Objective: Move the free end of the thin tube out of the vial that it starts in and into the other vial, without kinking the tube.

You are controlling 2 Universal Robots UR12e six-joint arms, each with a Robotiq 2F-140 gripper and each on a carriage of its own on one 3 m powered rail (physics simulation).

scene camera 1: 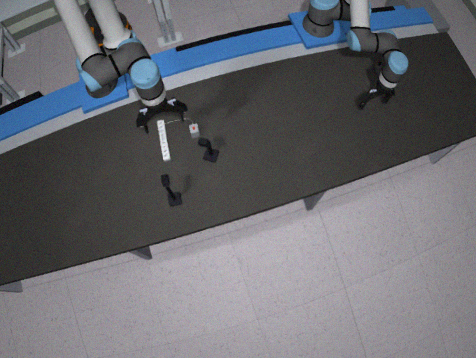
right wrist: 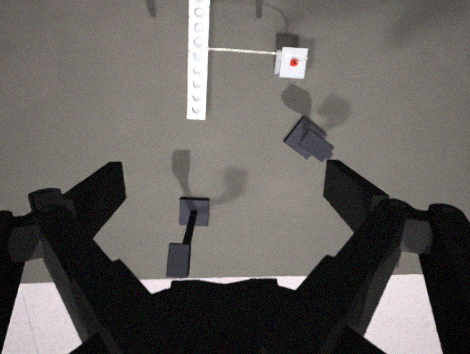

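Observation:
The thin white tube [scene camera 1: 175, 121] [right wrist: 242, 50] runs almost straight between a long white rack [scene camera 1: 164, 142] [right wrist: 197, 77] and a small white block [scene camera 1: 194, 132] [right wrist: 299, 73] with a red spot. The rack has a row of round openings or vials. Which one holds the tube's end is too small to tell. My right gripper [scene camera 1: 164, 124] [right wrist: 225, 179] is open and empty, high above the table near one end of the rack in the scene view. My left gripper [scene camera 1: 373, 103] is open and empty over the table at the upper right, far from the tube.
Two dark stands with small heads are on the dark table [scene camera 1: 280, 145]: one stand [scene camera 1: 210, 151] [right wrist: 305, 135] near the white block, another stand [scene camera 1: 173, 196] [right wrist: 194, 211] beyond the rack's lower end in the scene view. The blue rail [scene camera 1: 225, 57] runs along the table's far side.

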